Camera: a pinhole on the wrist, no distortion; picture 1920 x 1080 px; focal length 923.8 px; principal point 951.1 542.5 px. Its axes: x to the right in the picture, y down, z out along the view. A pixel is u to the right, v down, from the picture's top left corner.
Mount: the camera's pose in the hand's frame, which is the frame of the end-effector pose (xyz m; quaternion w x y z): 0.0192 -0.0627 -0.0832 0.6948 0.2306 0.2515 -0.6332
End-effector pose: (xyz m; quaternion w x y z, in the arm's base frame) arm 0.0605 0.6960 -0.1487 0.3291 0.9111 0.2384 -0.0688
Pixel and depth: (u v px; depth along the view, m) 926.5 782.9 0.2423
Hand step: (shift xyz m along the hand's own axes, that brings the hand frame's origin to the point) 0.0954 -0.2068 0.1069
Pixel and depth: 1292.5 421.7 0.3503
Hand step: 0.0030 -0.3896 0.1024
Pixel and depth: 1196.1 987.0 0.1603
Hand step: 0.1083 -0.1905 0.0127
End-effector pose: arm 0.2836 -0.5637 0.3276 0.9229 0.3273 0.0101 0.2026
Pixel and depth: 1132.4 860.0 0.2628
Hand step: 0.1279 -0.2617 0.0855
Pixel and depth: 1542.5 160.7 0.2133
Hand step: -0.0465 -0.3114 -0.0073
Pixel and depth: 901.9 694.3 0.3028
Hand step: 0.0850 -0.2393 0.1595
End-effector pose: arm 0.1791 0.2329 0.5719 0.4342 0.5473 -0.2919 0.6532
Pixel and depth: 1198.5 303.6 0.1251
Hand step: -0.0034 -0.1712 -0.0088
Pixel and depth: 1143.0 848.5 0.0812
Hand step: 0.0519 -0.1250 -0.0317
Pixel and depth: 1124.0 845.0 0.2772
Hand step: 0.1292 -0.2711 0.0964
